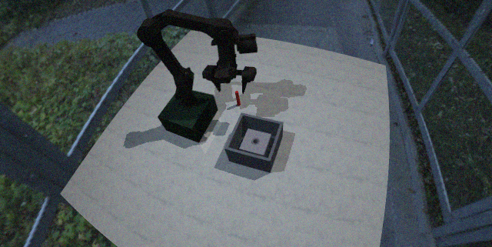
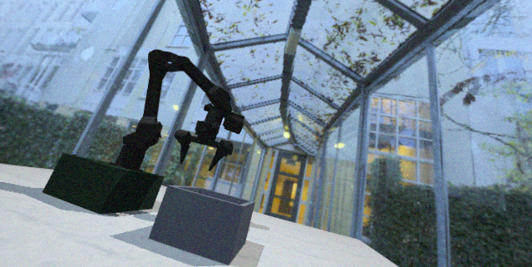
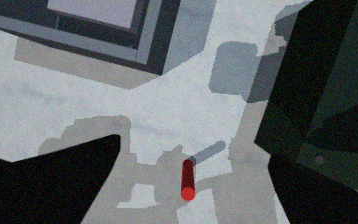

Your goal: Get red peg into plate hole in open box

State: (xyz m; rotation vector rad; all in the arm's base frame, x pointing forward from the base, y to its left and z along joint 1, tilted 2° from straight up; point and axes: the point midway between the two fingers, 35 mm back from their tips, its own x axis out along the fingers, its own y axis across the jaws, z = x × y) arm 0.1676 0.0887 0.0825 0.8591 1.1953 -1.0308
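The red peg lies 20 mm behind my gripper tip, 60 mm to the left of it and 110 mm below it. Round my gripper tip: grey box 150 mm ahead, 100 mm to the right, 120 mm below; then plate 150 mm ahead, 100 mm to the right, 100 mm below.
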